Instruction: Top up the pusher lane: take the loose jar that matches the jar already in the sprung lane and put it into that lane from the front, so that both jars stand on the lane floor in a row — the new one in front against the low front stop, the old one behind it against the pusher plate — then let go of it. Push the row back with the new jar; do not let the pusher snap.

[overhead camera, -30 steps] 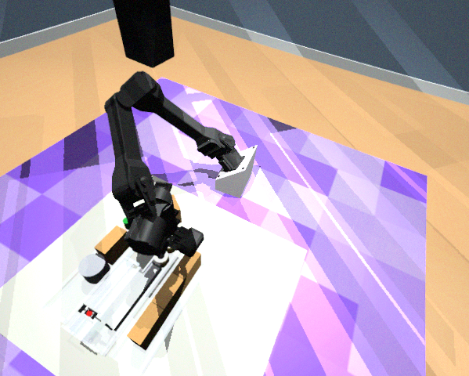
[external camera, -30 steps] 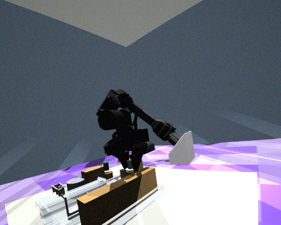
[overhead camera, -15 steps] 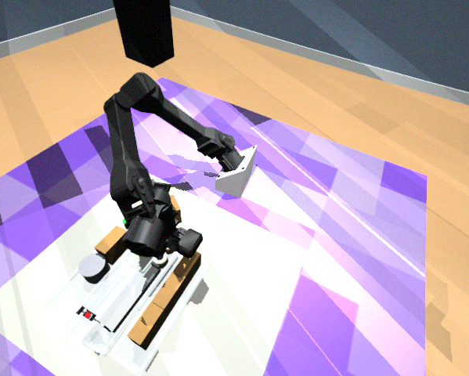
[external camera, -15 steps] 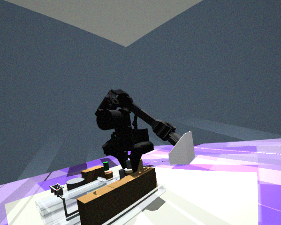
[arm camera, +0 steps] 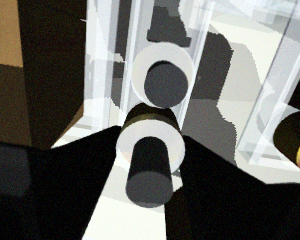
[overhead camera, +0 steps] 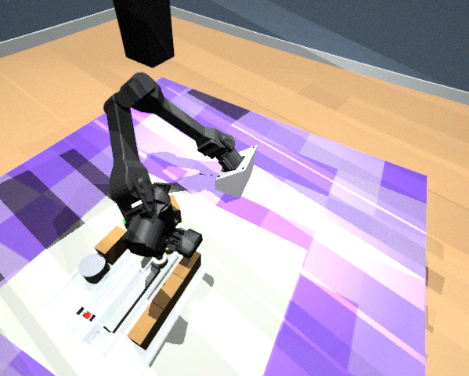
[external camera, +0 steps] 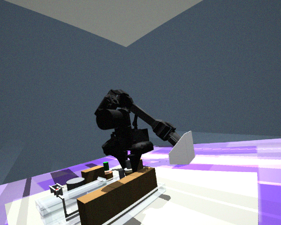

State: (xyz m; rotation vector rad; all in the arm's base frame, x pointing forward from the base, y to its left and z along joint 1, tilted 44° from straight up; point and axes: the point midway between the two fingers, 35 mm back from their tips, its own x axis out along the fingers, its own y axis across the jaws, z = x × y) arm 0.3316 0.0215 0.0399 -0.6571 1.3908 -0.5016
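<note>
Now: gripper tip 15 cm short of the lane, 2 cm to the left of it and 3 cm above it. Round my gripper tip: grey cylinder (14 cm ahead, 12 cm to the right, 2 cm below); red mark (22 cm ahead, 3 cm to the right, 2 cm above).
</note>
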